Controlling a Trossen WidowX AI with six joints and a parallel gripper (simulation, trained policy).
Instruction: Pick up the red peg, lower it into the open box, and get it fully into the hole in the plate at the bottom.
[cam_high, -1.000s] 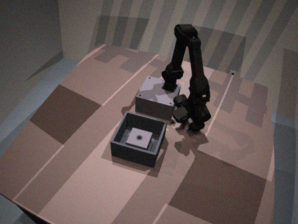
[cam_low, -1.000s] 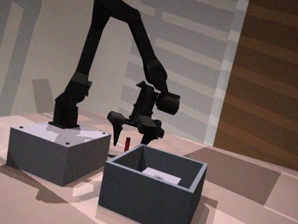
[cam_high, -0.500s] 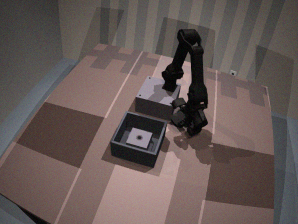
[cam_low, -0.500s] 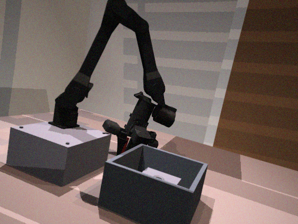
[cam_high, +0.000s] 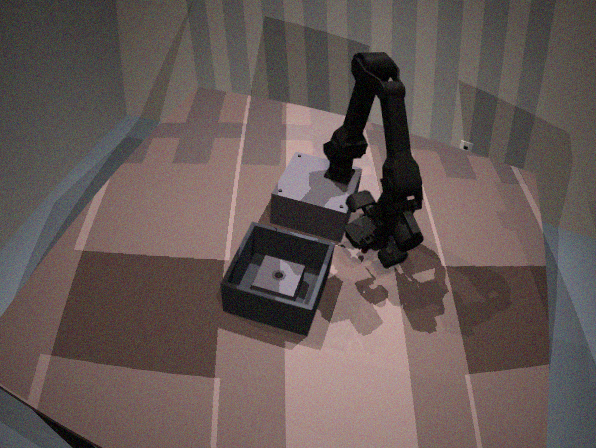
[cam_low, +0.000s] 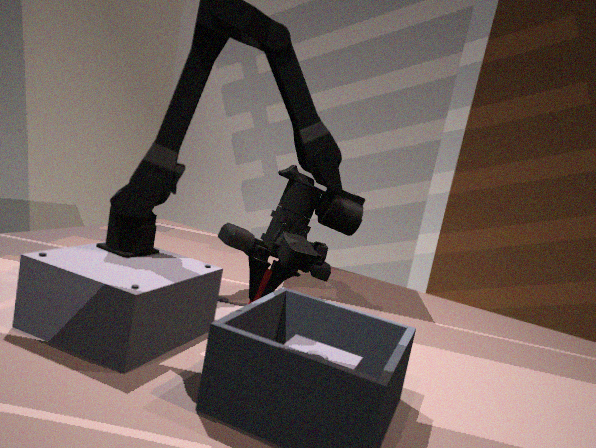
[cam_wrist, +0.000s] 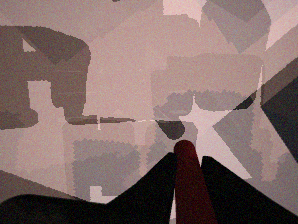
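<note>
My gripper tip is now 18 cm short of the plate and 14 cm to the left of it. From my gripper tip the other things lie so: red peg: 1 cm above; then dark box: 18 cm ahead, 14 cm to the right, 1 cm below.
</note>
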